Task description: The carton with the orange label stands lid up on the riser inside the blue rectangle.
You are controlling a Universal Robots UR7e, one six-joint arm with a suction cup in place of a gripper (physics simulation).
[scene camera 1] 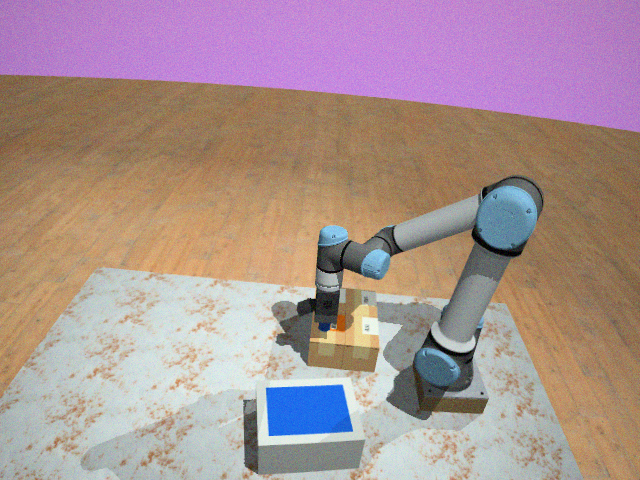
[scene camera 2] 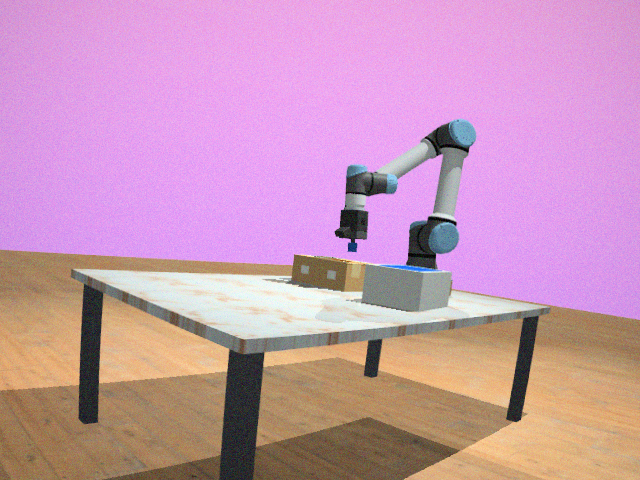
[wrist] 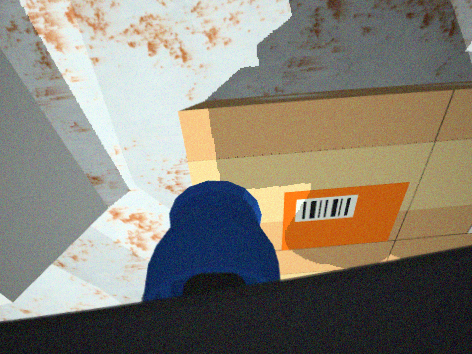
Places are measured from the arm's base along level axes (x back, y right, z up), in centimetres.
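Pixels of known places: hand, tool point: (scene camera 1: 324, 327) (scene camera 2: 352, 251) (wrist: 216, 222).
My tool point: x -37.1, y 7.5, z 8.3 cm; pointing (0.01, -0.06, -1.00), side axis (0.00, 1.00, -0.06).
For each thing: its middle in the pictures, then the offset to it from my tool point. Level surfaces: height alone.
- carton with the orange label, body centre: (wrist: 285, 160) (scene camera 1: 326, 339) (scene camera 2: 341, 275) dx +1.5, dy +5.3, dz -9.3 cm
- pale grey riser, body centre: (scene camera 1: 306, 424) (scene camera 2: 408, 286) dx -3.5, dy -28.3, dz -8.4 cm
- blue rectangle, body centre: (scene camera 1: 307, 409) (scene camera 2: 410, 268) dx -3.5, dy -28.3, dz -2.4 cm
- table, surface height: dz -14.4 cm
The carton with the orange label (scene camera 1: 330, 339) (scene camera 2: 340, 280) (wrist: 325, 165) stands on the table, label on top, at the front left of a tight group of cartons in scene camera 1. My gripper, a blue suction cup (scene camera 1: 324, 326) (scene camera 2: 352, 248) (wrist: 215, 205), is open and holds nothing. It hangs a little above this carton, beside the orange label, with a small gap in scene camera 2. The pale grey riser (scene camera 1: 310, 455) (scene camera 2: 390, 286) (wrist: 40, 200) stands apart, in front of the cartons. The blue rectangle (scene camera 1: 309, 410) (scene camera 2: 408, 268) is on its top and bears no carton.
Neighbouring cartons with white labels (scene camera 1: 366, 338) touch the orange-labelled one at its right and behind. The arm's base (scene camera 1: 452, 397) stands on the table (scene camera 1: 155, 356) (scene camera 2: 206, 299), right of the cartons in scene camera 1. Arm shadows cross the carton tops.
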